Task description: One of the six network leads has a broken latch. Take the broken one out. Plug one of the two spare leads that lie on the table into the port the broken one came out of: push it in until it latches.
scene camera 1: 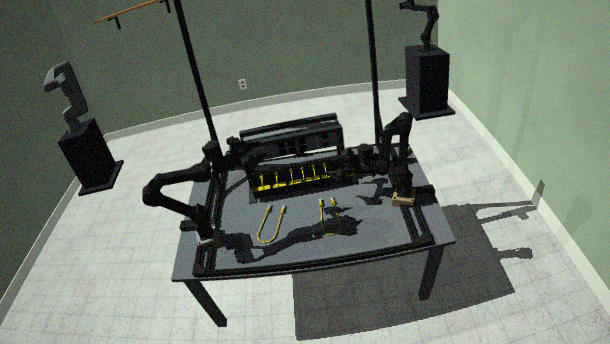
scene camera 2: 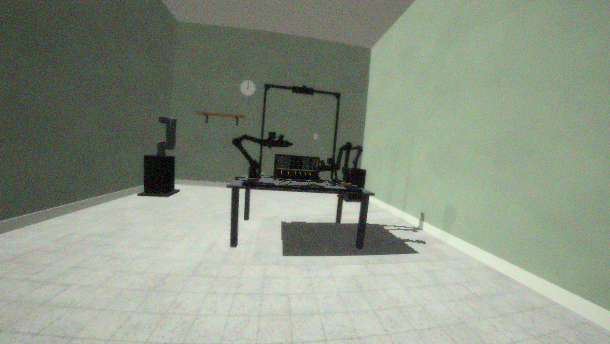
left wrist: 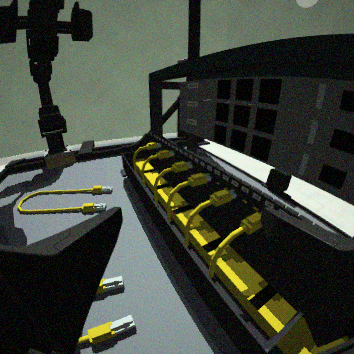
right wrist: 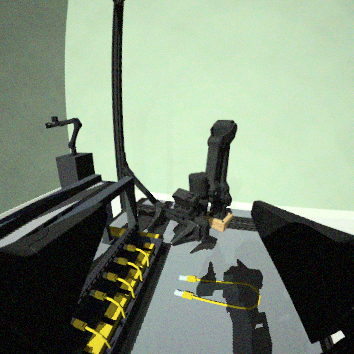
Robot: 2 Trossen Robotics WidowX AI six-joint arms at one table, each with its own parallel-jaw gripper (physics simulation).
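Where they show: left gripper, between the fingertips: (scene camera 1: 328, 166) (scene camera 2: 312, 169) (left wrist: 192, 214) (right wrist: 158, 236); right gripper, between the fingertips: (scene camera 1: 263, 147) (scene camera 2: 291, 144) (left wrist: 47, 0) (right wrist: 180, 209); left arm's base, origin of its link: (scene camera 1: 404, 192) (scene camera 2: 346, 182) (right wrist: 218, 214); right arm's base, origin of its link: (scene camera 1: 206, 234) (scene camera 2: 252, 177) (left wrist: 57, 150).
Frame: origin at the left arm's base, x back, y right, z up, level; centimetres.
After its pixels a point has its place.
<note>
Six yellow leads, the nearest plug (left wrist: 251, 222) (right wrist: 79, 325) among them, stand in a row in a dark port panel (scene camera 1: 305, 192) {x -46.5, y -4.3, z -2.2 cm}. I cannot tell which latch is broken. Two U-shaped spare leads lie on the table: one at the picture's left (scene camera 1: 261, 230) {x -57.3, y -32.4, z -3.8 cm} (left wrist: 50, 191) {x -57.5, y -32.4, z -3.8 cm}, one at the middle (scene camera 1: 321, 215) {x -34.2, y -17.5, z -3.6 cm} (right wrist: 220, 301) {x -33.6, y -18.9, z -3.6 cm} (left wrist: 102, 332) {x -31.6, y -8.1, z -2.9 cm}, partly hidden in the left wrist view. My left gripper (left wrist: 192, 214) {x -35.5, y 0.0, z 9.6 cm} (right wrist: 158, 236) {x -35.5, y 0.0, z 9.6 cm} is open and empty, low by the panel's right end in scene camera 1. My right gripper (scene camera 2: 290, 144) {x -52.8, y -20.7, z 32.5 cm} is open and empty, above the panel's left end.
A dark equipment rack (scene camera 1: 290, 129) {x -57.0, y 11.8, z 19.9 cm} (left wrist: 300, 100) {x -48.0, y 14.8, z 16.9 cm} stands behind the panel. Tall black posts (scene camera 1: 197, 75) {x -97.5, y 3.8, z 54.1 cm} (right wrist: 117, 90) {x -20.9, y 39.0, z 52.0 cm} rise at the back of the table (scene camera 1: 380, 230) {x -7.0, y -20.4, z -4.2 cm}. Both arms are mounted at the table's sides. Arm shadows fall across the table and the middle spare lead.
</note>
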